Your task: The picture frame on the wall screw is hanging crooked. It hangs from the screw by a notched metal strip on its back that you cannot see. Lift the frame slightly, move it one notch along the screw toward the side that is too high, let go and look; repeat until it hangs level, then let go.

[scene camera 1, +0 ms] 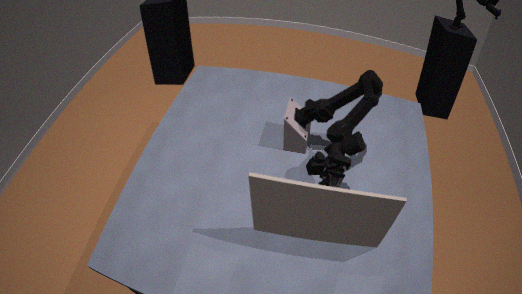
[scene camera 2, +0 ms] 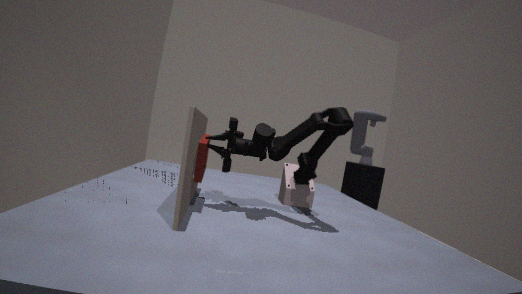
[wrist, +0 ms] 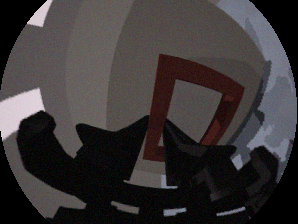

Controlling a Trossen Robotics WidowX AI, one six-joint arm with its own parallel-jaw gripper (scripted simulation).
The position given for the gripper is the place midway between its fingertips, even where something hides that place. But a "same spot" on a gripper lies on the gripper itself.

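You can see the gripper in the wrist view, in scene camera 1 and also in scene camera 2 [204,141]. And on the gripper, [wrist: 121,168] and [scene camera 1: 334,177] are the same spot.
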